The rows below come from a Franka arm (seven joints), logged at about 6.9 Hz.
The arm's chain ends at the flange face. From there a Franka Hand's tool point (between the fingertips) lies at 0.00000 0.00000 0.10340 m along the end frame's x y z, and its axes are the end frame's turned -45 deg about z.
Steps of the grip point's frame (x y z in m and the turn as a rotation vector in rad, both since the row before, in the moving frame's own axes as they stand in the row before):
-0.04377 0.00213 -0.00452 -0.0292 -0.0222 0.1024
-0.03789 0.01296 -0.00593 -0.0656 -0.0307 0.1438
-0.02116 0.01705 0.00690 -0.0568 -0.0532 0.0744
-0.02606 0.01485 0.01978 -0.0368 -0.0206 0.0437
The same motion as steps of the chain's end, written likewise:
-0.02976 0.02868 -0.00445 -0.0363 0.0049 0.1024
-0.01966 0.02876 -0.00566 -0.0681 0.0247 0.1438
-0.00287 0.01898 0.00721 -0.0778 0.0025 0.0744
-0.00902 0.02471 0.01987 -0.0406 0.0115 0.0437

